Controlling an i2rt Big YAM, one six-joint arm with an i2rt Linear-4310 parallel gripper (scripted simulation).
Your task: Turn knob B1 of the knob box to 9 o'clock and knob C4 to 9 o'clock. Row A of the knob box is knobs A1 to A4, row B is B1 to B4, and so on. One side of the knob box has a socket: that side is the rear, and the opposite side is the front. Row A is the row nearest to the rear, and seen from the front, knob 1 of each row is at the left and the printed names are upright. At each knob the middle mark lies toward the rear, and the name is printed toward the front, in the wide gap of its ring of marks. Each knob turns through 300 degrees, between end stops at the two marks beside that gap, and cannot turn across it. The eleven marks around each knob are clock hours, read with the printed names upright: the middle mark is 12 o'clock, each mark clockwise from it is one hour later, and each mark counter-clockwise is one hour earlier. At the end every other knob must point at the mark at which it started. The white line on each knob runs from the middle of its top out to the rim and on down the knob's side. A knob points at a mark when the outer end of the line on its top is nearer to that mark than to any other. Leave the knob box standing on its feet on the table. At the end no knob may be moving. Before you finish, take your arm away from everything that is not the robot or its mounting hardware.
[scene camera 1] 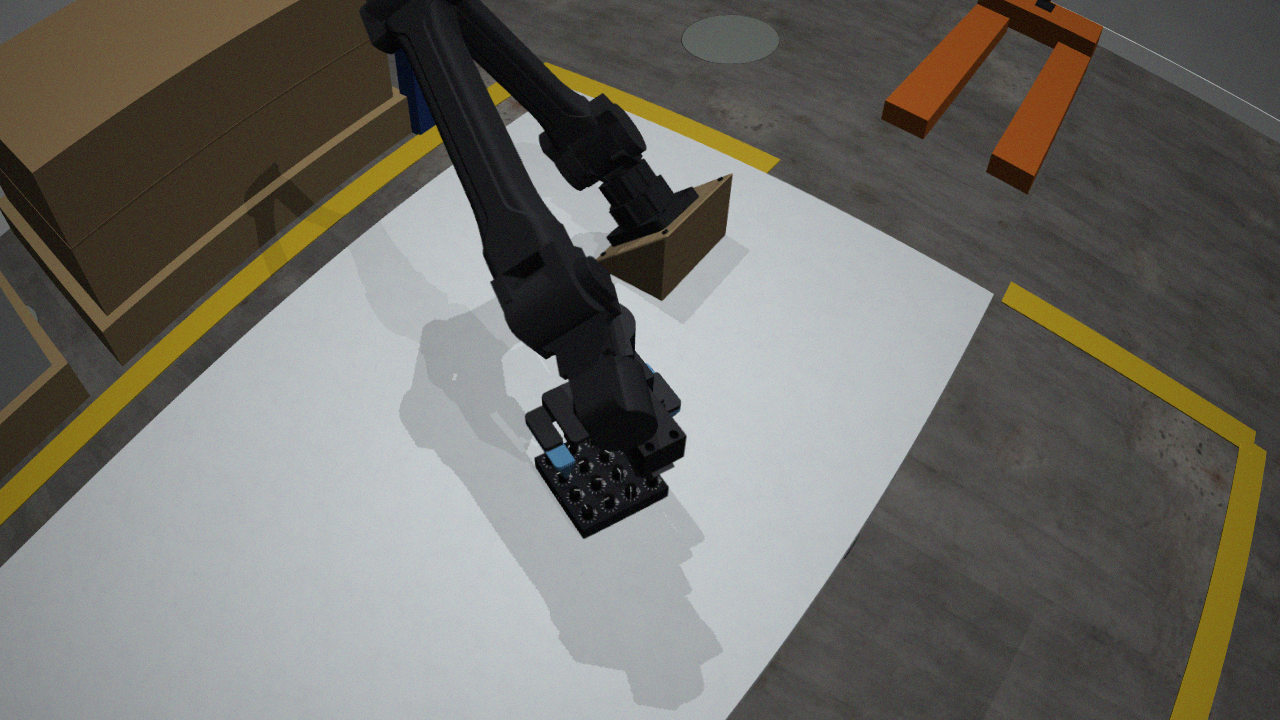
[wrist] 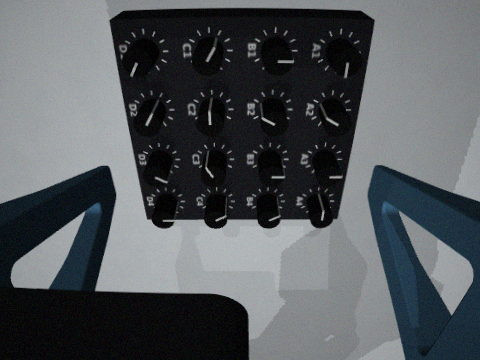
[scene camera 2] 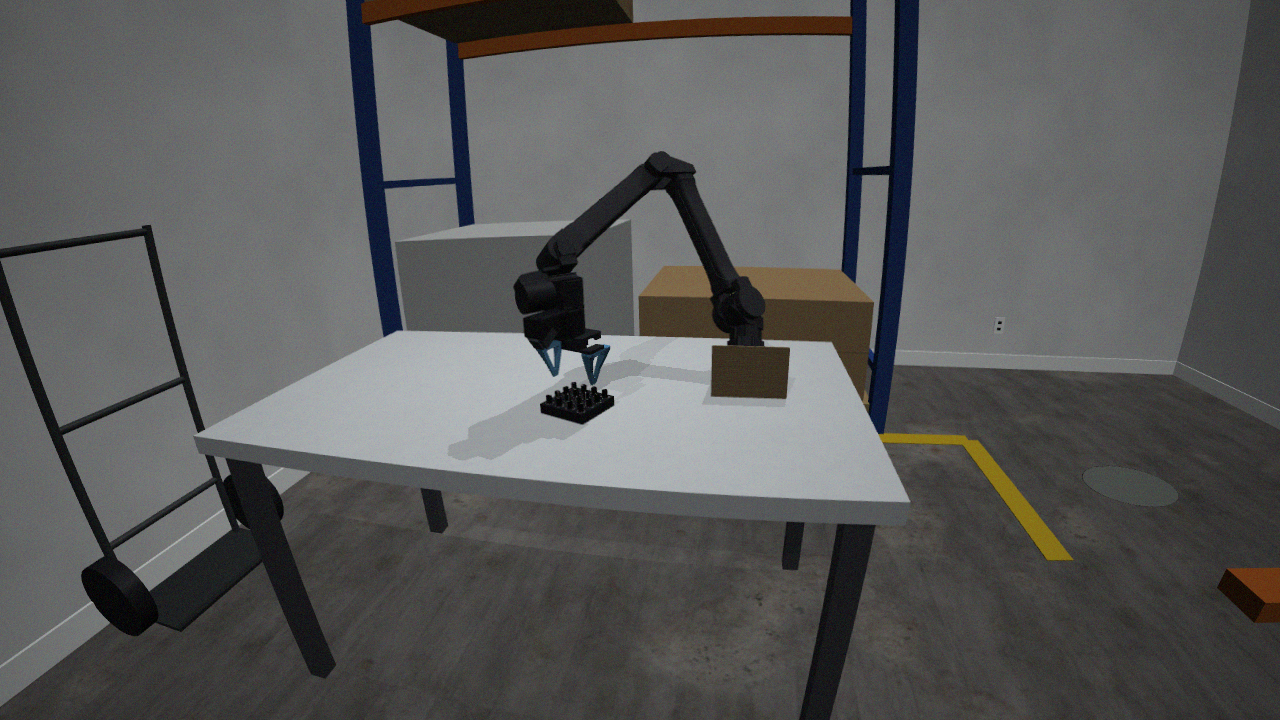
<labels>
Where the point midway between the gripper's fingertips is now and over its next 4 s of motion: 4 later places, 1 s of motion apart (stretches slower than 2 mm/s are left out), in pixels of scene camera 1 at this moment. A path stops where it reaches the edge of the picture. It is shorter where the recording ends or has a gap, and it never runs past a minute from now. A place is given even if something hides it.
My gripper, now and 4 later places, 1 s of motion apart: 603, 454; 582, 423; 584, 434; 598, 460; 610, 474
</labels>
